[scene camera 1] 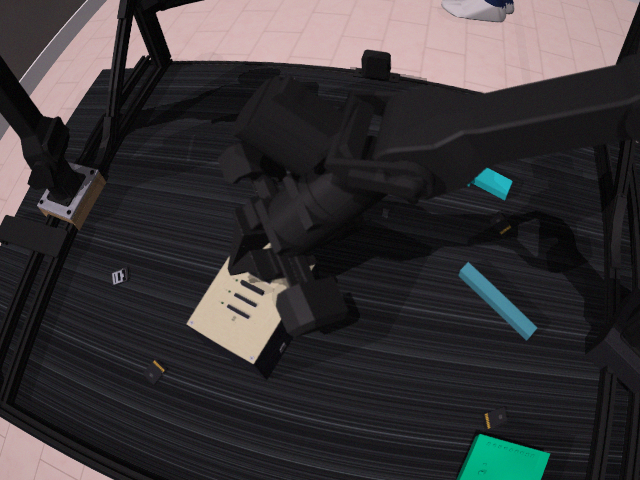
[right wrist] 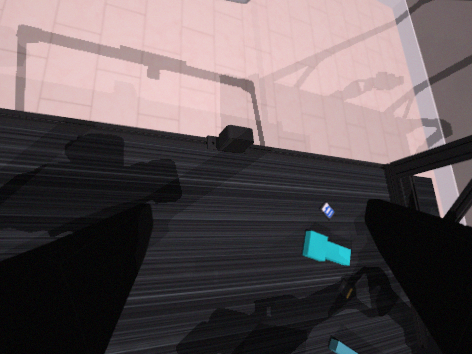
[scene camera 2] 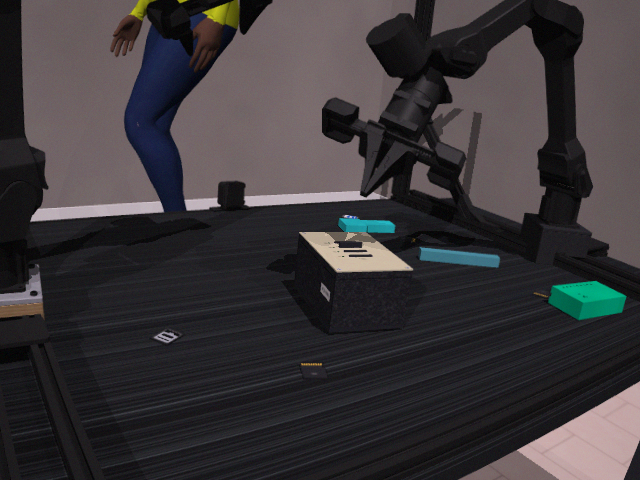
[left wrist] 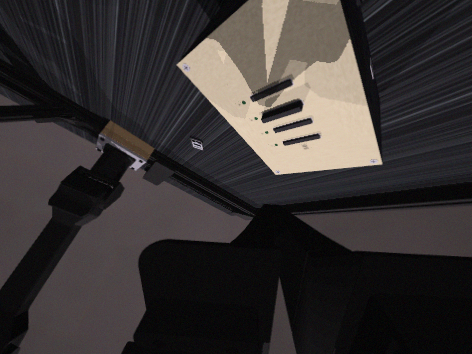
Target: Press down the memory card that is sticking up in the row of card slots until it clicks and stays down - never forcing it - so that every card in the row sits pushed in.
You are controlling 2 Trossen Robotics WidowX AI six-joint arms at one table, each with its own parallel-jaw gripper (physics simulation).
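Frame: origin at the left arm's base, x ahead, y left, z up, level; centimetres.
Where they show: left gripper, fingertip midpoint: (scene camera 1: 232, 271) (scene camera 2: 362, 194) (left wrist: 270, 211); right gripper, fingertip midpoint: (right wrist: 259, 212) (scene camera 2: 216, 43); left arm's base, link origin: (scene camera 2: 557, 222); right arm's base, link origin: (scene camera 1: 66, 187) (left wrist: 119, 155).
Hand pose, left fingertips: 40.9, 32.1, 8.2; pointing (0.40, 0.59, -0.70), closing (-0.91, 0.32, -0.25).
Note:
Things, the pixels of their top centre, and the offset from my left fingertips, as dx, dy, dz.
- black box with a cream top, top centre: (left wrist: 287, 117) (scene camera 1: 249, 294) (scene camera 2: 352, 249) +0.3, -0.6, -7.1
- raised memory card, top centre: (left wrist: 279, 116) (scene camera 1: 251, 286) (scene camera 2: 351, 242) +0.6, -1.3, -6.4
- top card, top centre: (left wrist: 269, 92) +1.1, -2.9, -6.9
- teal T-shaped block, top centre: (scene camera 1: 481, 173) (scene camera 2: 367, 222) (right wrist: 330, 250) -5.7, -37.3, -13.5
- blue bar, top centre: (scene camera 1: 499, 299) (scene camera 2: 460, 252) -20.3, -23.4, -13.3
- green box, top centre: (scene camera 1: 507, 467) (scene camera 2: 590, 289) -36.8, -7.5, -12.0
A black box with a cream top (scene camera 1: 217, 320) (scene camera 2: 369, 299) (left wrist: 340, 150) stands on the table. Its row of card slots shows best in the left wrist view. The raised memory card (scene camera 1: 252, 287) (scene camera 2: 349, 244) (left wrist: 282, 111) is second from the top there and stands taller than its neighbours. The top card (left wrist: 271, 90) and two lower ones (left wrist: 293, 125) (left wrist: 301, 139) look low. My left gripper (scene camera 1: 233, 269) (scene camera 2: 364, 194) (left wrist: 270, 211) is shut and empty, above the box's top and clear of the cards. My right gripper (scene camera 2: 216, 43) (right wrist: 259, 212) is open and empty, high and away from the box.
Loose cards (scene camera 1: 119, 276) (scene camera 1: 154, 372) (scene camera 2: 313, 370) lie around the box. A teal T-shaped block (scene camera 1: 493, 182) (scene camera 2: 366, 225) (right wrist: 316, 246), a blue bar (scene camera 1: 497, 301) (scene camera 2: 459, 257) and a green box (scene camera 1: 506, 459) (scene camera 2: 586, 299) lie on the right in the scene views.

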